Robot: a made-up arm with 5 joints. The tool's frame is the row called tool.
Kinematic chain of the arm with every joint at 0, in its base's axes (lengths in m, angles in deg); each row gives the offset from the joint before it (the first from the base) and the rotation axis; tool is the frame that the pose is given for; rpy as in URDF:
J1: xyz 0 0 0.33 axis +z
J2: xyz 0 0 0 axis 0 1 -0.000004
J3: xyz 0.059 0 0.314 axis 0 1 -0.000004
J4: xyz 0.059 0 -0.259 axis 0 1 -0.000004
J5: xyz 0.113 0 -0.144 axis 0 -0.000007 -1
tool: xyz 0 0 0 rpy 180 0 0
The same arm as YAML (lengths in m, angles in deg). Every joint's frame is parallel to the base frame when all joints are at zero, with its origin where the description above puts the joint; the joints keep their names.
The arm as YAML. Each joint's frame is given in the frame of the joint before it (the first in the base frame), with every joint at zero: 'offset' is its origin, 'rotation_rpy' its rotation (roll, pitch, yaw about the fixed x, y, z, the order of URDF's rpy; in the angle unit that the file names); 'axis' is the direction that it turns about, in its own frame. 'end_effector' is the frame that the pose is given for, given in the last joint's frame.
length_unit: m
angle_unit: deg
chain:
  - id: J1
    offset: [0.0, 0.0, 0.33]
    rotation_rpy: [0.0, 0.0, 0.0]
    axis: "+z"
  - id: J2
    offset: [0.0, 0.0, 0.0]
    rotation_rpy: [0.0, 0.0, 0.0]
    axis: "+y"
  - id: J3
    offset: [0.059, 0.0, 0.314]
    rotation_rpy: [0.0, 0.0, 0.0]
    axis: "+y"
  - id: J4
    offset: [0.059, 0.0, -0.259]
    rotation_rpy: [0.0, 0.0, 0.0]
    axis: "+y"
  - id: J5
    offset: [0.113, 0.0, -0.144]
    rotation_rpy: [0.0, 0.0, 0.0]
    axis: "-z"
end_effector:
  offset: [0.0, 0.0, 0.0]
  rotation_rpy: [180.0, 0.0, 0.0]

